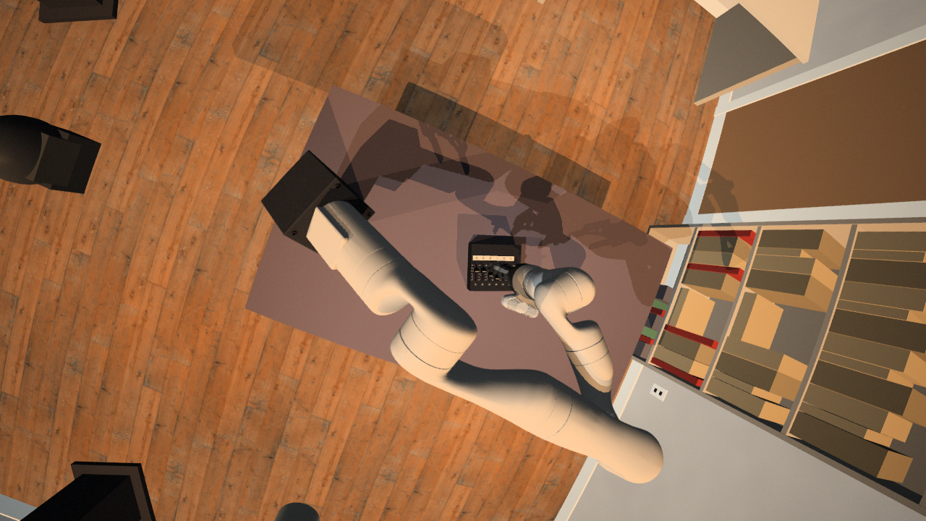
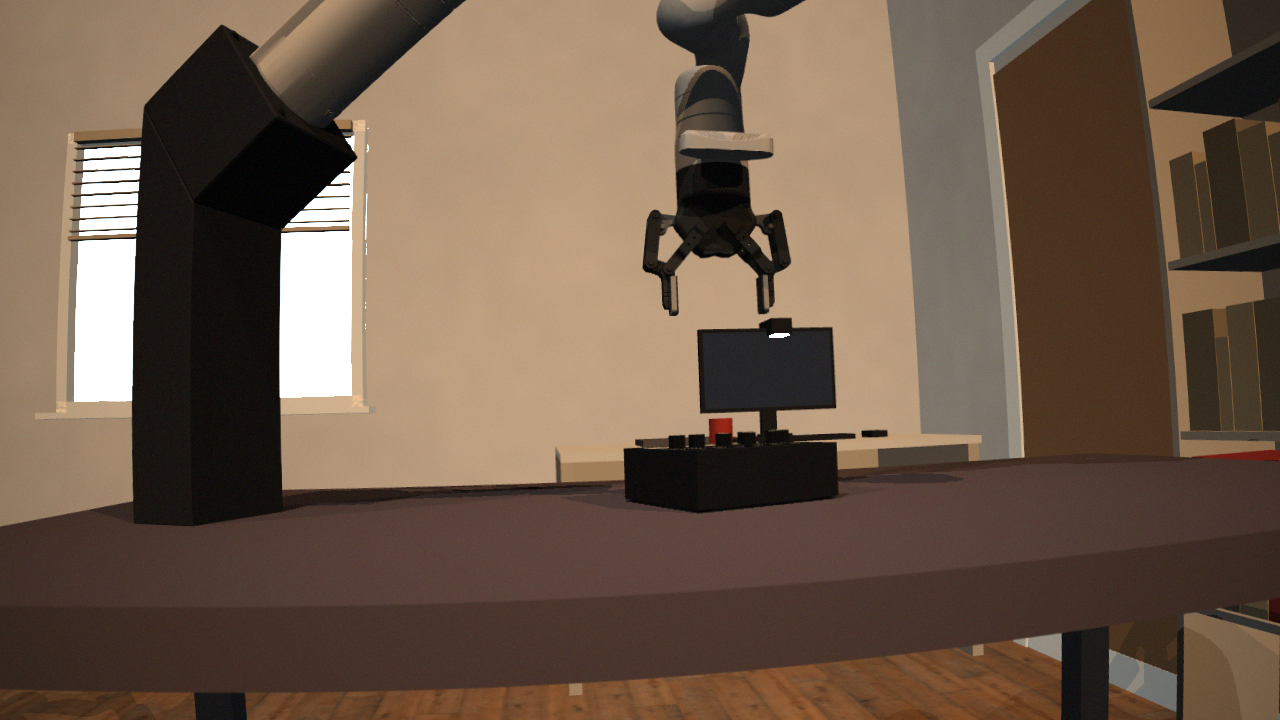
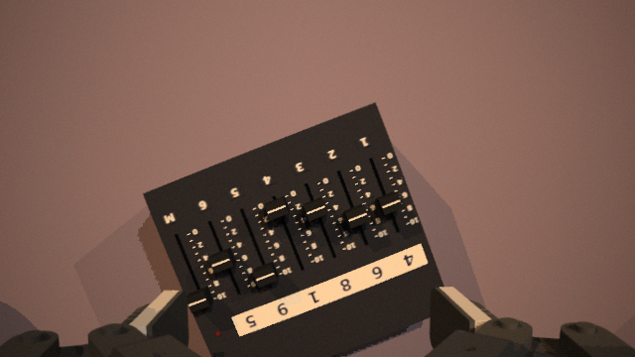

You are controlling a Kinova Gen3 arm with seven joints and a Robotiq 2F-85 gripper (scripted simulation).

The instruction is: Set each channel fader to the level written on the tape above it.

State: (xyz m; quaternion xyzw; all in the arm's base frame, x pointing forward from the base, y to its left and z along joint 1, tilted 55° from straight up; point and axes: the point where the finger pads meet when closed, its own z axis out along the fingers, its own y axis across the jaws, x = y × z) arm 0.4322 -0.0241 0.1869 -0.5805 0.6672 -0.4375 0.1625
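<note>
My hand is 3 cm short of the channel 5 cap and 13 cm above it. Also, from my hand: channel 4 cap: 1 cm ahead, 3 cm to the right, 13 cm below; then channel 2 cap: 4 cm behind, 1 cm to the right, 13 cm below; then channel 3 cap: 2 cm behind, 2 cm to the right, 13 cm below.
</note>
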